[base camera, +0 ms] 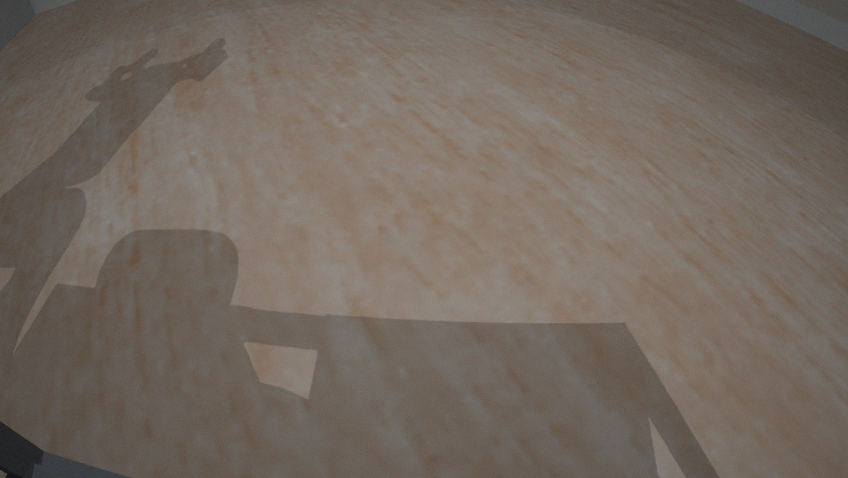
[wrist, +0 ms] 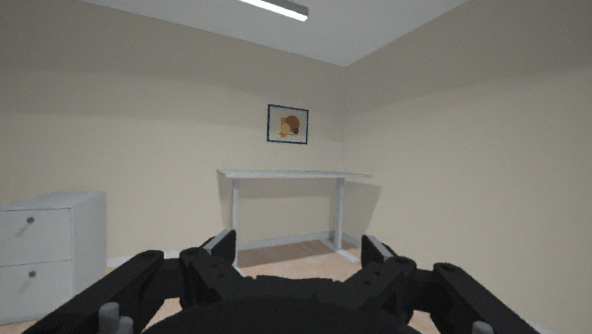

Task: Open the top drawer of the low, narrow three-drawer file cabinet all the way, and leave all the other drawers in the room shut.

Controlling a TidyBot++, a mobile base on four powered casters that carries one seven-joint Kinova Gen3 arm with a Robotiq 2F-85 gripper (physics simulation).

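Frame: origin at the arm's base, x ahead, y left, z up, level; millimetres.
Where they show: gripper, fingertip midpoint: point(wrist: 297, 246).
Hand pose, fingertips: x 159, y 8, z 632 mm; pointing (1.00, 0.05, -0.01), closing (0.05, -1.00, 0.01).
After its pixels a point has its place.
The low, narrow three-drawer file cabinet does not show in either view. A white cabinet point(wrist: 89, 235) @(x 1505, y 1708, z 51 mm) with two drawer fronts stands at the left of the wrist view, partly cut off by the edge. Its upper drawer point(wrist: 50, 237) @(x 1201, y 1653, z 142 mm) and lower drawer point(wrist: 52, 292) @(x 1201, y 1652, z -221 mm) each have a small round knob, and both are shut. My gripper point(wrist: 297, 246) @(x 159, y 8, z 632 mm) is open and empty, its fingers spread wide at the bottom of the wrist view, well away from the cabinet.
A white desk point(wrist: 295, 174) @(x 2074, y 181, z 554 mm) stands against the far wall near the room corner, right of the cabinet. A framed picture point(wrist: 287, 124) @(x 2790, y 368, z 1126 mm) hangs above it. In the base camera view, the robot's shadow point(base camera: 172, 267) @(x 400, y 285, z -396 mm) lies on the wood floor point(base camera: 445, 178) @(x 559, y 2, z -397 mm).
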